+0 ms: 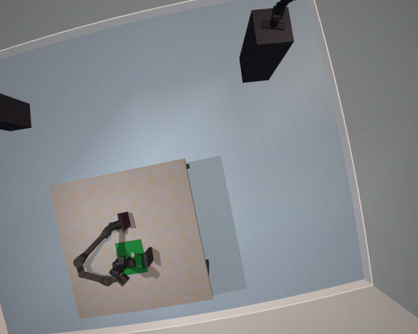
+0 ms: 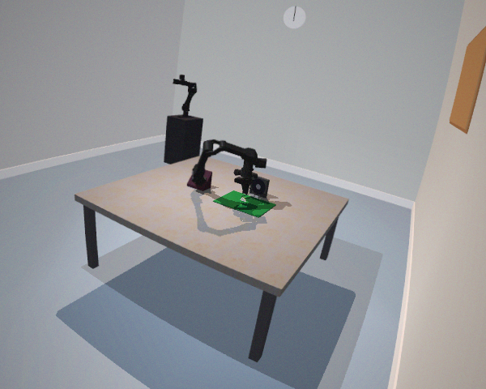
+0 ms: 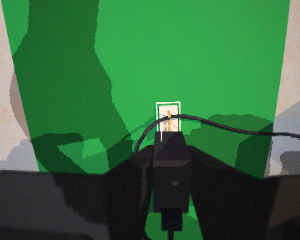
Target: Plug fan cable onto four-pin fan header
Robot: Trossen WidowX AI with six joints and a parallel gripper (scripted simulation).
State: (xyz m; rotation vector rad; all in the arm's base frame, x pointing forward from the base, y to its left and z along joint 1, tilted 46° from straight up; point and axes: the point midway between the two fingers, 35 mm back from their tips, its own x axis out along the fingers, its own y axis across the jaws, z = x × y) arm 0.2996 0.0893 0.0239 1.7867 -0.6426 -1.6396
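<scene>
The white four-pin fan header lies 60 mm below my gripper tip. The rest, counted from my gripper tip: green board: 30 mm ahead, 20 mm to the right, 80 mm below; then black fan: 10 mm ahead, 160 mm to the left; then dark fan plug: 10 mm ahead, 10 mm above.
</scene>
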